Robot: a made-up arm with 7 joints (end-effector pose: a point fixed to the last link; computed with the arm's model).
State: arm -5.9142 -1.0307 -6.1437 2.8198 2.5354 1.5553 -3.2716
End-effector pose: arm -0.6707 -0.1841 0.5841 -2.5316 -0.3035 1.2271
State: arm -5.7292 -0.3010 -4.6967 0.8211 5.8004 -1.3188 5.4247
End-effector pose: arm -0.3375 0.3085 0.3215 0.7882 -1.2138 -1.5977
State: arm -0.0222 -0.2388 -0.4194 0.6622 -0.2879 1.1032 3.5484
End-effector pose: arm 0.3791 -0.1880 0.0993 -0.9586 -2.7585 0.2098
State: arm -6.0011 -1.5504 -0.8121 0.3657 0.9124 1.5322 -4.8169
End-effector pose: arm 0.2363 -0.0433 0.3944 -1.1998 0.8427 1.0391
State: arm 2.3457 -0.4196 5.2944 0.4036 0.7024 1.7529 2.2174
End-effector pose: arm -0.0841 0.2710 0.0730 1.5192 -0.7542 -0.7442
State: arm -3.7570 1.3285 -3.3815 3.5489 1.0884 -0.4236 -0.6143
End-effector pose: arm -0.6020 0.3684 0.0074 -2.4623 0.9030 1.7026
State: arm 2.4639 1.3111 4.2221 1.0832 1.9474 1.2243 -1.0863
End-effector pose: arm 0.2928 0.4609 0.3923 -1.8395 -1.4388 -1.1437
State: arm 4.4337 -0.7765 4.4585 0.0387 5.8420 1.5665 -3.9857
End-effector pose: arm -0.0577 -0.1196 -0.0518 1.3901 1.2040 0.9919
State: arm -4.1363 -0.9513 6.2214 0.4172 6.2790 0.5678 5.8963
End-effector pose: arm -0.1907 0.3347 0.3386 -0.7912 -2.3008 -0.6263
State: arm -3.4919 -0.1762 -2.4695 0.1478 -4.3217 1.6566 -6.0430
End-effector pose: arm 0.1623 0.2069 -0.0603 -0.8829 1.2694 1.4451
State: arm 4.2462 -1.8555 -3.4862 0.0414 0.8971 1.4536 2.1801
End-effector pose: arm -0.1737 -0.2241 0.1391 -0.7156 -0.9983 0.3608
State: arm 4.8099 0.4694 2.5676 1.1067 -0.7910 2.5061 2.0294
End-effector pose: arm 0.2667 0.2065 0.3540 1.7777 -1.1342 0.6260
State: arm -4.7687 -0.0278 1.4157 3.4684 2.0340 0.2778 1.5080
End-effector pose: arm 0.2144 -0.0140 0.9356 -0.5202 0.5907 -2.8886
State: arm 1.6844 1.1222 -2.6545 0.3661 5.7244 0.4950 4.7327
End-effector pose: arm 0.2104 -0.3111 0.3382 1.8170 0.9092 -0.8121
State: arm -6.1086 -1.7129 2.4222 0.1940 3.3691 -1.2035 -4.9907
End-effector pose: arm 0.1128 0.0306 0.1199 0.1484 1.0525 -1.2421
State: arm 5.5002 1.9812 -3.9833 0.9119 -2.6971 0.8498 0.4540
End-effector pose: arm 0.4067 0.1913 0.4936 -1.6325 -0.6722 -2.3896
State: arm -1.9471 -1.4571 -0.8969 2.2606 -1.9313 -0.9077 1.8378
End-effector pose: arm 0.0358 0.5398 0.5466 -0.0827 0.0067 0.7064
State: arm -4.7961 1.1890 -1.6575 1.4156 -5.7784 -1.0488 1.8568
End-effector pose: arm 0.4758 0.3161 0.4322 -0.9131 0.1093 -1.6316
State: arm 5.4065 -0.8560 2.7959 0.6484 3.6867 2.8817 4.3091
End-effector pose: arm -0.0582 0.3694 -0.0064 -0.2249 -0.3517 -0.5425
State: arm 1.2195 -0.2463 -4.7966 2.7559 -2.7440 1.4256 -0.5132
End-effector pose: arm -0.0995 -0.1294 0.9753 1.3068 0.1852 2.3296
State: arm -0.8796 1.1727 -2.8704 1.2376 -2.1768 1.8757 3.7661
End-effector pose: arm 0.0064 -0.0506 0.7780 0.0511 1.2303 0.2529
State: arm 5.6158 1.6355 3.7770 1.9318 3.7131 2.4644 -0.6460
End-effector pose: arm 0.4151 -0.4761 0.4246 -2.3832 -0.4467 -1.1505
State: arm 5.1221 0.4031 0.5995 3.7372 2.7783 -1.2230 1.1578
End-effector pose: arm -0.0466 -0.1913 0.7403 1.0566 0.2772 0.3298
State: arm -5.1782 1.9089 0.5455 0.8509 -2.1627 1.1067 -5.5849
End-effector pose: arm -0.2811 -0.0445 -0.2919 0.3017 2.8953 -0.4952
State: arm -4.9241 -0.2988 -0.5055 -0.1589 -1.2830 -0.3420 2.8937
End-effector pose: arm -0.0251 0.2130 -0.0312 -2.5652 0.9881 0.5338
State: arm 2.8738 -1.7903 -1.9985 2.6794 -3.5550 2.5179 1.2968
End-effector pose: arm 0.6715 -0.1662 0.0723 0.3149 -0.8270 0.8460
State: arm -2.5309 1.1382 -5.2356 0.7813 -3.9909 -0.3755 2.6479
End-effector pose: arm 0.1283 -0.2550 -0.1218 -2.7105 0.5772 -0.9053
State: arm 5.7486 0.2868 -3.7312 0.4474 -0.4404 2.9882 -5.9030
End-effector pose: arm -0.0254 0.1643 0.1796 0.5600 0.6493 -0.3096
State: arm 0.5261 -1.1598 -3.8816 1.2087 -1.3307 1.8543 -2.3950
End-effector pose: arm -0.4331 0.2549 -0.0210 -0.7139 -0.0440 -0.6134
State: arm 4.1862 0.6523 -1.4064 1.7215 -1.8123 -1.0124 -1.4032
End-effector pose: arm -0.5368 -0.1529 0.3355 2.5472 1.2321 -1.3155
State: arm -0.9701 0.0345 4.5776 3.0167 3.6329 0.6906 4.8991
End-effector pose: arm 0.0085 -0.0255 1.0053 0.2728 0.7317 2.6067
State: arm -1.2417 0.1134 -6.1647 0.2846 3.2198 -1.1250 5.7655
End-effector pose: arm 0.0430 -0.0582 0.0400 -0.7782 -2.2369 -0.9484
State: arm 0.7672 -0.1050 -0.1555 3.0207 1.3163 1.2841 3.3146
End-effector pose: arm -0.0882 0.0295 0.9734 -1.1465 0.9790 1.7784
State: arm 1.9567 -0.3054 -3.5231 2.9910 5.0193 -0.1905 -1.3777
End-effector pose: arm 0.2011 -0.2021 0.9137 0.1817 0.4638 -1.0113
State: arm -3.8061 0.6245 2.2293 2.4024 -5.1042 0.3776 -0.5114
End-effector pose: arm -0.4143 -0.0398 0.8772 0.1306 -0.5797 2.4492
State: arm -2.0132 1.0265 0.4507 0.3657 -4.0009 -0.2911 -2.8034
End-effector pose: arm 0.0305 0.0391 -0.1472 -2.0705 1.1526 0.2330
